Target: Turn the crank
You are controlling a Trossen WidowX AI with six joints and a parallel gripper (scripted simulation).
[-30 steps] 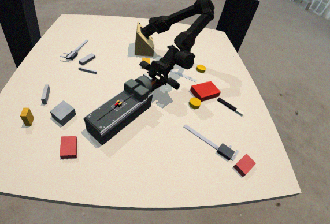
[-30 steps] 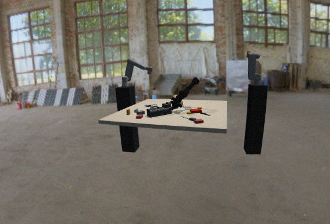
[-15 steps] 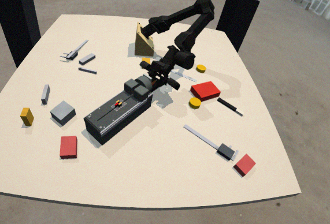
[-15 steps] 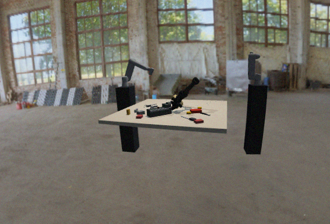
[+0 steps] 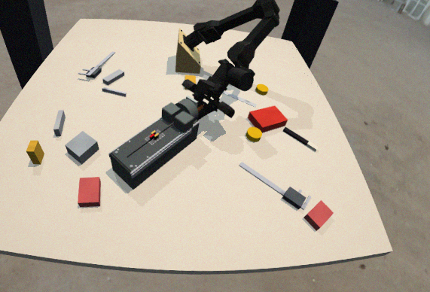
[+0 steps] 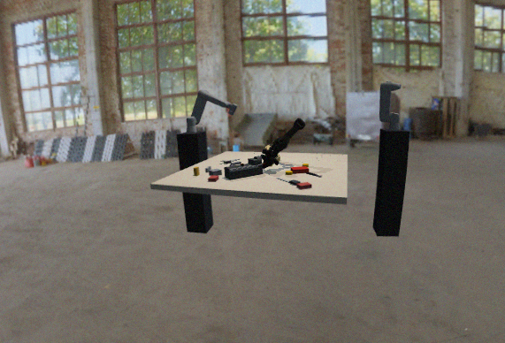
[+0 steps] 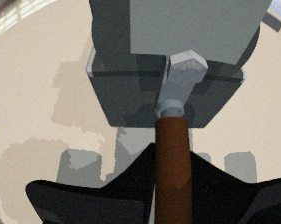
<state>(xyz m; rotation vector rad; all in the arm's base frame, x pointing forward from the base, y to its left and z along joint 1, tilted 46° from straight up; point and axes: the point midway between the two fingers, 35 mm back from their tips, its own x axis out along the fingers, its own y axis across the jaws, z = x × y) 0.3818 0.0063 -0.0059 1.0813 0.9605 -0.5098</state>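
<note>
The crank lies 40 mm above my gripper tip. Round my gripper tip: brown handle: 10 mm behind, 20 mm to the left, 30 mm above; then grey bar: 150 mm behind, 200 mm to the left, 30 mm below; then red pointer: 120 mm ahead, 130 mm to the right, 50 mm above.
</note>
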